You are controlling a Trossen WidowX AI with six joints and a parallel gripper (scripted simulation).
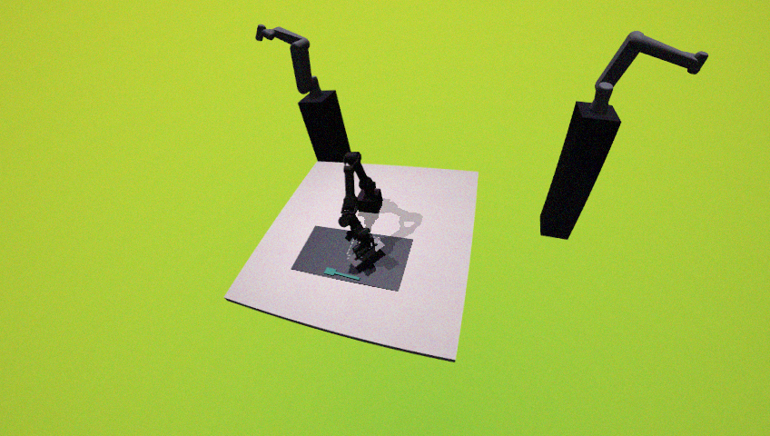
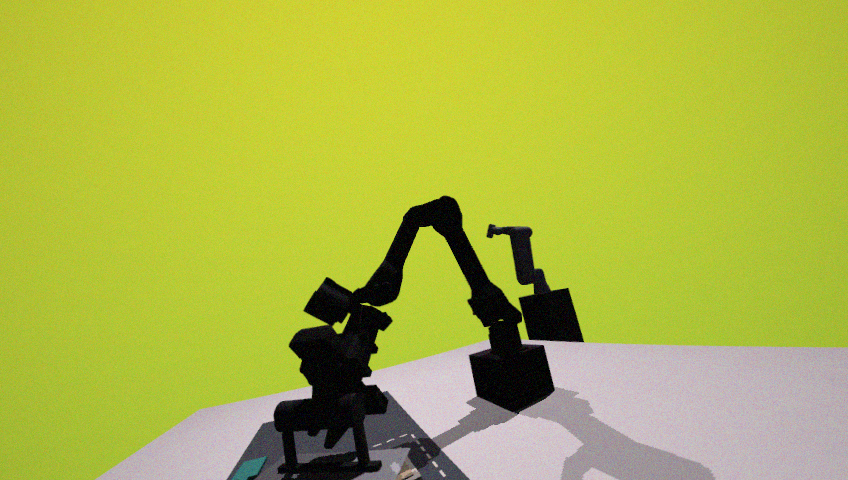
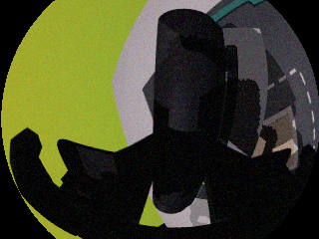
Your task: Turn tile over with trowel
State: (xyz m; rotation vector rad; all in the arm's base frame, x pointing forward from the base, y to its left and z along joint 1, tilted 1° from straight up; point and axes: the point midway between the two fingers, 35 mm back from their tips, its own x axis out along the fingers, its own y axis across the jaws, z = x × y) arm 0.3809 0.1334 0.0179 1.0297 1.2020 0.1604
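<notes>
The small trowel is 20 mm behind my gripper tip, 20 mm to the right of it and 10 mm below it. The rest, counted from my gripper tip: teal tool-shaped piece: 140 mm ahead, 150 mm to the right, 90 mm below; then dark mat: 130 mm to the right, 120 mm below; then tan tile: 70 mm behind, 70 mm to the right, 100 mm below.
</notes>
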